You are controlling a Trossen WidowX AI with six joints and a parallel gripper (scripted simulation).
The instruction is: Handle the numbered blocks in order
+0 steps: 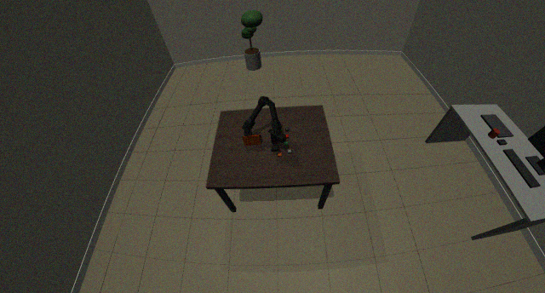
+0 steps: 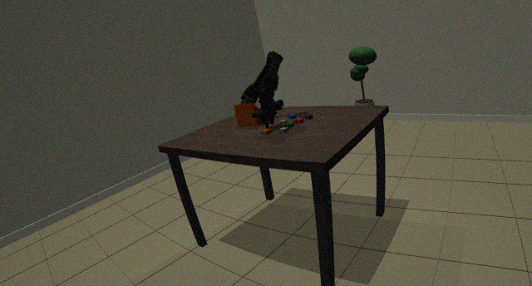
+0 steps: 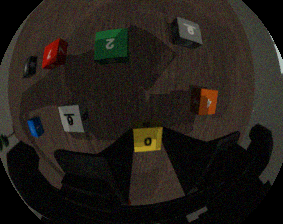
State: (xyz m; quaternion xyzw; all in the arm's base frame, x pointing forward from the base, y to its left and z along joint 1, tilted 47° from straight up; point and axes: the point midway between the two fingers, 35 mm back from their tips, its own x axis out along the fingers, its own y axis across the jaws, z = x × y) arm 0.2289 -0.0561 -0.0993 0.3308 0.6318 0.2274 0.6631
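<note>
The blue block lies 30 mm ahead of my gripper tip and 210 mm to the left of it. Round my gripper tip: yellow block (10 mm behind); then orange block (30 mm ahead, 80 mm to the right); then white block (30 mm ahead, 80 mm to the left).
</note>
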